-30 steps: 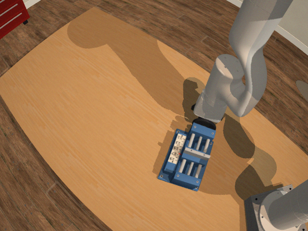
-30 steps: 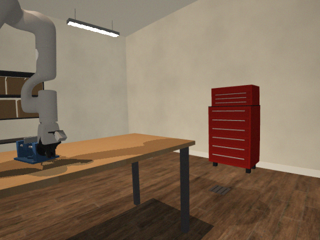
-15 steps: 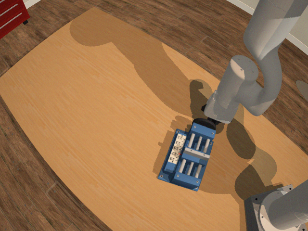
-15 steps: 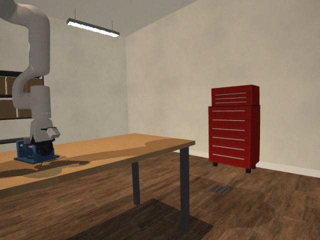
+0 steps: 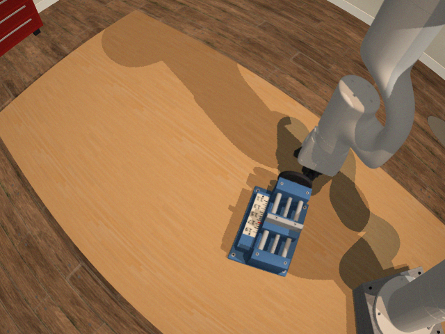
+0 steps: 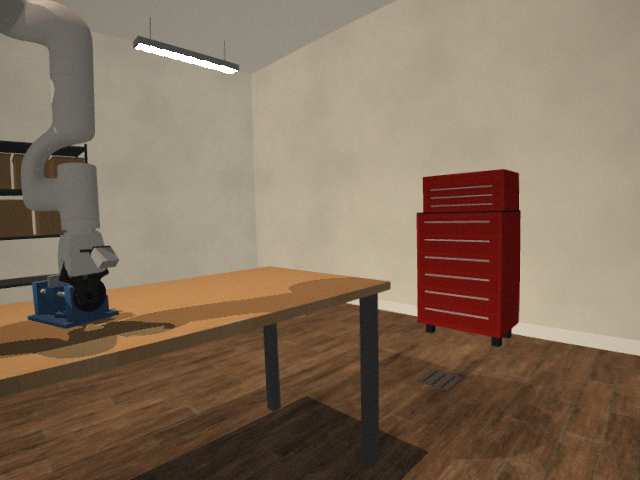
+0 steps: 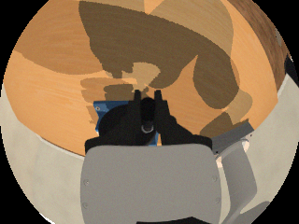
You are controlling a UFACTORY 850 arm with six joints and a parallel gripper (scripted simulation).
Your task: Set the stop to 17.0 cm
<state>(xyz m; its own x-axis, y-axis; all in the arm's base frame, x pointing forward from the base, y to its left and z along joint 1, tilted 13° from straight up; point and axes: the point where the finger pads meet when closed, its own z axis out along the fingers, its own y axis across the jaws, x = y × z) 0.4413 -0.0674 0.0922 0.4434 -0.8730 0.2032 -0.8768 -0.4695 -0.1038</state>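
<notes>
My gripper is now 2 cm to the right of the black handwheel. The rest, counted from my hand: grey stop bar (16 cm to the left, 3 cm behind, 1 cm above).
</notes>
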